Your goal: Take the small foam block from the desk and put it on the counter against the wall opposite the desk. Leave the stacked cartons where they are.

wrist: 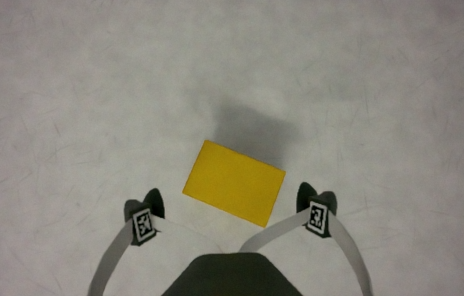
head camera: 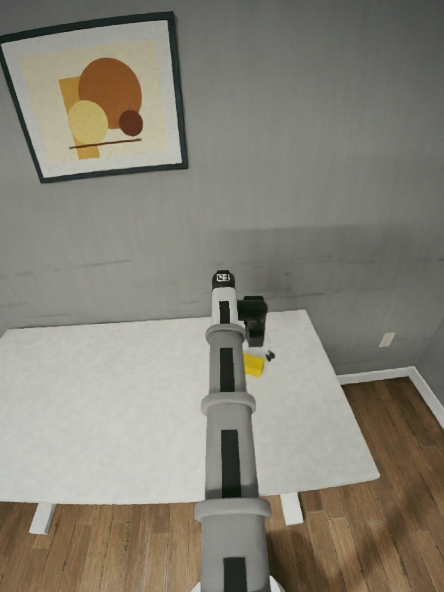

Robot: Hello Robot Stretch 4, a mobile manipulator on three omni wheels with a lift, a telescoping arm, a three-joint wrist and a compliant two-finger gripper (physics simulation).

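Frame: origin at the robot's base, x ahead, y left, z up, level; millimetres.
Seen in the pictures: hand, tool point: (wrist: 230,207) (head camera: 251,357).
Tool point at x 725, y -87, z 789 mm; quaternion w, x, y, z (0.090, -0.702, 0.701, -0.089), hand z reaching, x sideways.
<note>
A point is followed by its place in that frame.
The small foam block (head camera: 254,365) @[z 738, x 729, y -100 mm] (wrist: 234,183) @[z 738, x 748, y -91 mm] is yellow and lies on the white desk (head camera: 115,400) @[z 693, x 623, y 410 mm] (wrist: 75,100) @[z 693, x 861, y 99 mm]. In the head view the arm hides part of it. In the wrist view it lies turned at a slant, mostly ahead of the line between the fingertips, its near corner reaching between them. My gripper (wrist: 230,200) @[z 789, x 725, y -87 mm] is open and empty above the desk, one finger to each side of the block. In the head view one dark fingertip shows right of the block; the other is hidden. The counter and the stacked cartons do not show.
The telescoping arm (head camera: 232,450) @[z 1178, x 241, y -3 mm] reaches out over the desk. Behind the desk is a grey wall (head camera: 310,175) @[z 1312, x 1126, y -343 mm] with a framed picture (head camera: 110,95) @[z 1604, x 1081, y 328 mm] and an outlet (head camera: 387,339) @[z 382, x 1139, y -970 mm]. Wooden floor (head camera: 400,450) @[z -27, x 647, y -967 mm] lies right of the desk and in front of it.
</note>
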